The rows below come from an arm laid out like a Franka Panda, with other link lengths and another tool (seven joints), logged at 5 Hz.
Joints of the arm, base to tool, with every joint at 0 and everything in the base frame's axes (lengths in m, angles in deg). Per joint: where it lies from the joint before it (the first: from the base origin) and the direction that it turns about. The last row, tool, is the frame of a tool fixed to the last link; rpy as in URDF.
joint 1: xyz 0 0 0.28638 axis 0 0 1
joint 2: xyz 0 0 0 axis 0 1 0
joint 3: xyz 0 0 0.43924 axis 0 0 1
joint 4: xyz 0.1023 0 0 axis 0 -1 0
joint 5: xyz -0.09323 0 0.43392 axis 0 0 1
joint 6: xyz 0 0 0 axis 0 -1 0
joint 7: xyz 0.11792 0 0 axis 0 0 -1
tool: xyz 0.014 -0.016 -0.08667 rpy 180 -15.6 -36.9
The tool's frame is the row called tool.
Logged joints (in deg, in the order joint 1, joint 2, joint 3, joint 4, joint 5, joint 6, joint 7), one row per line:
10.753 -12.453 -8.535 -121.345 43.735 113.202 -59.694
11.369 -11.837 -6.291 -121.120 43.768 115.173 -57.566
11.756 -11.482 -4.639 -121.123 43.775 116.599 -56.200
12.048 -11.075 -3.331 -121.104 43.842 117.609 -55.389
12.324 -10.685 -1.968 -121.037 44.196 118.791 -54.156
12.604 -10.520 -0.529 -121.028 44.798 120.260 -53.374
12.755 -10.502 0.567 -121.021 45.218 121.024 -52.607
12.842 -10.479 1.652 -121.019 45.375 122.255 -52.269
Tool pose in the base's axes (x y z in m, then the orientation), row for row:
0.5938 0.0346 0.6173 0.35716 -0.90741 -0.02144 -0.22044
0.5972 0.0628 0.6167 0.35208 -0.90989 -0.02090 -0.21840
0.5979 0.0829 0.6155 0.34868 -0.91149 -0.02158 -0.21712
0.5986 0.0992 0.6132 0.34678 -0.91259 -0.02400 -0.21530
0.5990 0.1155 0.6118 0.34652 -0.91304 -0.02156 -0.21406
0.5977 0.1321 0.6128 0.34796 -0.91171 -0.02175 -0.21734
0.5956 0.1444 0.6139 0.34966 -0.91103 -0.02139 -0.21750
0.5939 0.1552 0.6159 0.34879 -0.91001 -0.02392 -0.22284
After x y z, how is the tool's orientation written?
As a quaternion, w x y z.
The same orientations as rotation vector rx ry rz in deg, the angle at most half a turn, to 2 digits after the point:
-134.21 -3.17 -32.60
-134.90 -3.10 -32.38
-135.36 -3.20 -32.24
-135.65 -3.57 -32.00
-135.73 -3.21 -31.82
-135.44 -3.23 -32.29
-135.23 -3.18 -32.28
-135.14 -3.55 -33.09

